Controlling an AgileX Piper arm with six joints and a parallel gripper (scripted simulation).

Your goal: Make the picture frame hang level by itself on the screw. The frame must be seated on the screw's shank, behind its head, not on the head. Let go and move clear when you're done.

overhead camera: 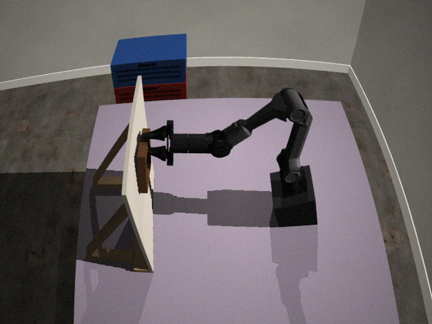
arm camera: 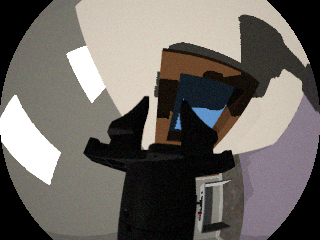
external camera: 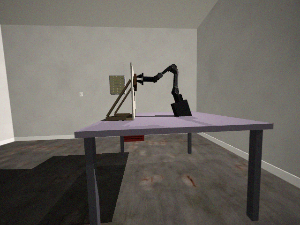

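Right now my hand is 50 mm above the brown picture frame, 20 mm to the right of it and 10 mm short of it. Round my hand: cream board 170 mm below, 30 mm ahead, 10 mm to the left.
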